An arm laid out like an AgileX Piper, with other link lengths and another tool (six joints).
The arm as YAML. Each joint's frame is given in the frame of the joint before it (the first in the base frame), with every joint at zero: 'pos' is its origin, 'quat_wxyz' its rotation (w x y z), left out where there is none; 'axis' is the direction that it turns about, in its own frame. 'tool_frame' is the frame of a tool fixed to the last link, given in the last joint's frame.
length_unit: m
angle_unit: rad
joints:
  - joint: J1
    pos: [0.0, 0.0, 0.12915]
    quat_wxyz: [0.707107, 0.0, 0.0, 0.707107]
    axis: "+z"
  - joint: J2
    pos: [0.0, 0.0, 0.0]
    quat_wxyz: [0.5, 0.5, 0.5, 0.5]
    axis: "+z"
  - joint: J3
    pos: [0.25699, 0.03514, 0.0]
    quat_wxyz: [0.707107, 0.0, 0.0, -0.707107]
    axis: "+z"
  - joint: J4
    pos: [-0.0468, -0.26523, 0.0]
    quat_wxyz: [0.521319, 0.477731, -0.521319, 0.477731]
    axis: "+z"
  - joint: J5
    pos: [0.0, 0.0, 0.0]
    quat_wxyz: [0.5, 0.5, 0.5, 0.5]
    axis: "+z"
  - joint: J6
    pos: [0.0, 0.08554, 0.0]
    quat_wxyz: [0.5, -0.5, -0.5, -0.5]
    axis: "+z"
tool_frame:
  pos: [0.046, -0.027, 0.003]
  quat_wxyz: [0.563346, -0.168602, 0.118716, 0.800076]
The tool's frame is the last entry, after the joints.
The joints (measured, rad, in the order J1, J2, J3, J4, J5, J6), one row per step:
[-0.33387 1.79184 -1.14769 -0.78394 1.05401 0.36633]
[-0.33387 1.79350 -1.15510 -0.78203 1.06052 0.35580]
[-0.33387 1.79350 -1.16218 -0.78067 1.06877 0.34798]
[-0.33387 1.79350 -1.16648 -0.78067 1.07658 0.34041]
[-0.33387 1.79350 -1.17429 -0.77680 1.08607 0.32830]
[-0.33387 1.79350 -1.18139 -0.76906 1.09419 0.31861]
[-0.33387 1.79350 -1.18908 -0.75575 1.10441 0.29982]
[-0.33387 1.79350 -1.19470 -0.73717 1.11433 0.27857]
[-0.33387 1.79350 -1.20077 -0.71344 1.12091 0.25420]
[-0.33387 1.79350 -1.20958 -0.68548 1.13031 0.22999]
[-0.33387 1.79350 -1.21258 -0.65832 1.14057 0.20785]
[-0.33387 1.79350 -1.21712 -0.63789 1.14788 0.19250]
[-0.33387 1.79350 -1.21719 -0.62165 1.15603 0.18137]
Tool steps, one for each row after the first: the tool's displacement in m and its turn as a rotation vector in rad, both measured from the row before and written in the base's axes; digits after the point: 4 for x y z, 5 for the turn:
[0.0005 -0.0004 0.0014 0.00008 0.00562 0.00334]
[0.0004 -0.0004 0.0018 -0.00125 0.00424 0.00045]
[-0.0002 -0.0003 0.0012 -0.00136 0.00675 0.00120]
[0.0002 -0.0002 0.0021 0.00109 0.00645 0.00174]
[0.0004 0.0002 0.0018 0.00443 0.00345 -0.00123]
[0.0000 0.0006 0.0020 0.00998 0.00846 0.00200]
[-0.0004 0.0013 0.0015 0.01564 0.01001 0.00181]
[0.0000 0.0017 0.0015 0.02070 0.00699 0.00415]
[0.0004 0.0020 0.0022 0.02345 0.00504 0.00093]
[-0.0007 0.0023 0.0009 0.02474 0.00997 -0.00026]
[0.0001 0.0016 0.0012 0.01791 0.00408 -0.00071]
[-0.0008 0.0016 0.0003 0.01538 0.00790 -0.00249]

